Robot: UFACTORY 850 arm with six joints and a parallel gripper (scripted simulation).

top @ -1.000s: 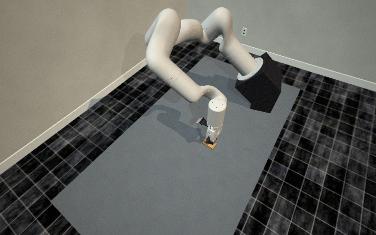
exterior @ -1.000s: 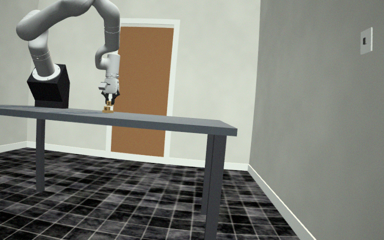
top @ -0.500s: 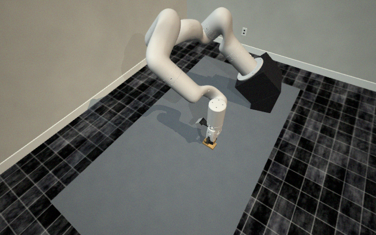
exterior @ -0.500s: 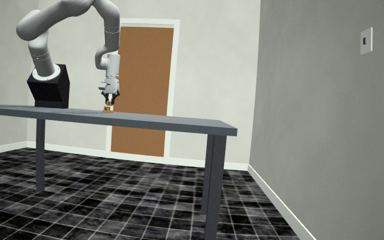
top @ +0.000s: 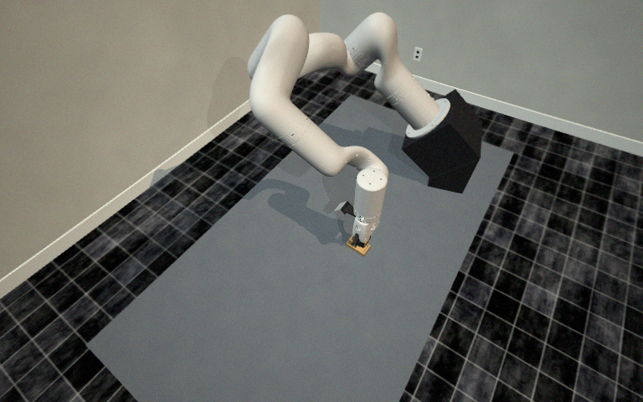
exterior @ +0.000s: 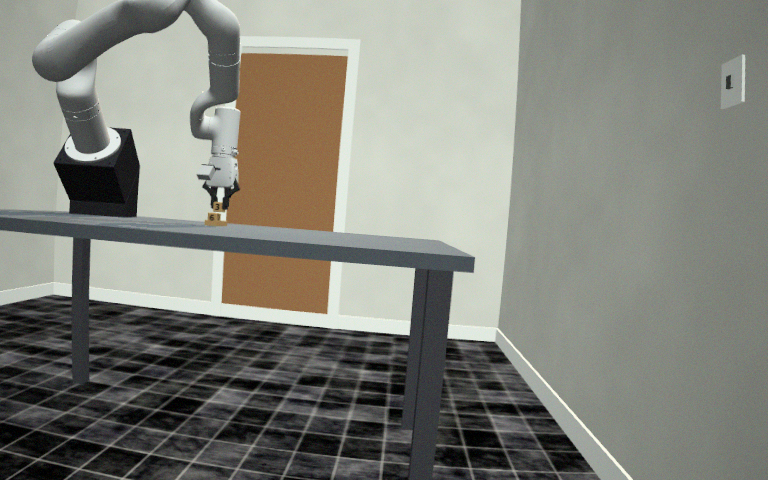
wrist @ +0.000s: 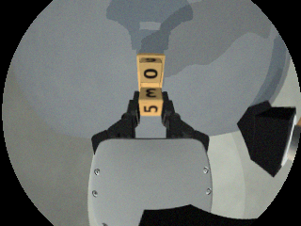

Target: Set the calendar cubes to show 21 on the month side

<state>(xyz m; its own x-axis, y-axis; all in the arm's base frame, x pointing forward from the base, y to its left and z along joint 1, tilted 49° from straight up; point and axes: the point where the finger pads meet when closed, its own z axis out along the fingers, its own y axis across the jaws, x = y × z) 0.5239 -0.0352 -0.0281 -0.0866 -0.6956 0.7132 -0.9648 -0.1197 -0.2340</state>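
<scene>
My hand is 20 mm to the left of the orange tray and 70 mm above it.
</scene>
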